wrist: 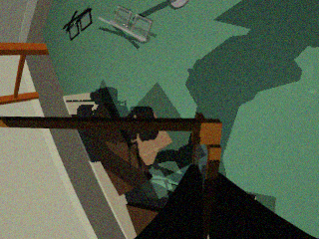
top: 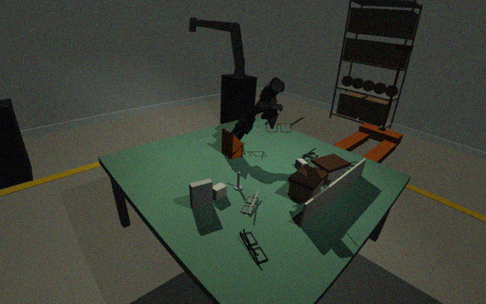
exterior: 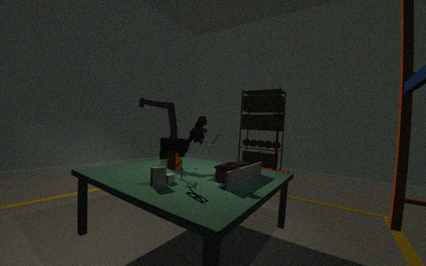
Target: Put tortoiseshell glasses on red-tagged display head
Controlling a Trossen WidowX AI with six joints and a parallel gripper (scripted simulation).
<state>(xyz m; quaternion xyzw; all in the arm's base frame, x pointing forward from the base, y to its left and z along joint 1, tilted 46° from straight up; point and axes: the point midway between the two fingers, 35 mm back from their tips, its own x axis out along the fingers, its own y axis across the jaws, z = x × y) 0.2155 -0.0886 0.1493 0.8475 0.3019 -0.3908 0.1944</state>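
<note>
Right now my gripper tip is 25 cm short of the brown stepped display head, 18 cm above it and 4 cm to the left of it. The rest, counted from my gripper tip: white panel 38 cm ahead, 18 cm below, 7 cm to the left; small stand 24 cm to the right, 21 cm below, 4 cm ahead.
</note>
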